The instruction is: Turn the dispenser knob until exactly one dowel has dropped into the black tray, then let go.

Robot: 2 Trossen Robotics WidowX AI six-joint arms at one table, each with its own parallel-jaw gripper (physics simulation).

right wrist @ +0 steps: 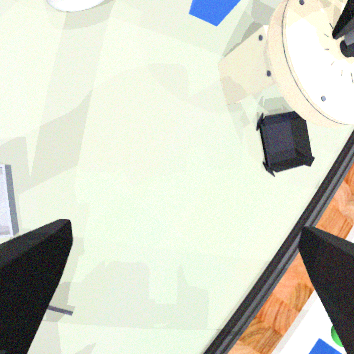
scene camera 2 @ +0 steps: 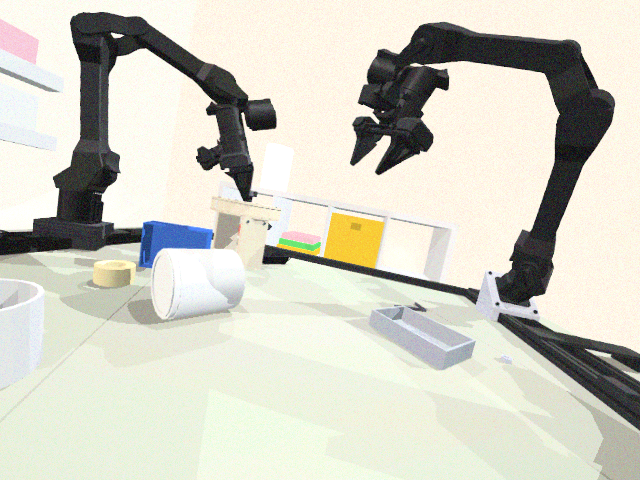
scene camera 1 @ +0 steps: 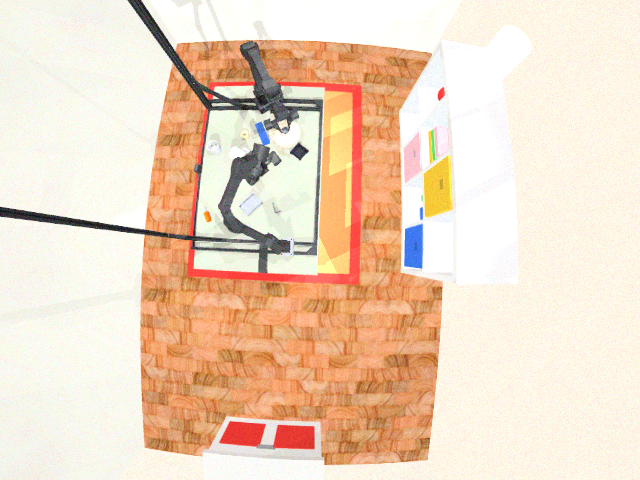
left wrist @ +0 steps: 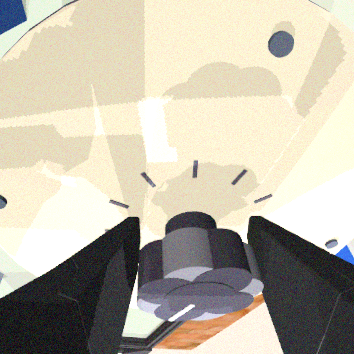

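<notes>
The pale round dispenser has a dark lobed knob on top, with a white line on its face and short tick marks around it. My left gripper is shut on the knob, one finger against each side. The black tray sits on the table beside the dispenser's base; no dowel shows in it in the right wrist view. My right gripper is open and empty, high above the table and apart from the dispenser. The dispenser's inside is hidden.
A blue box, a yellowish ring and a white cylinder on its side are near the dispenser. A grey tray lies on the right arm's side. A black frame rail runs behind the black tray.
</notes>
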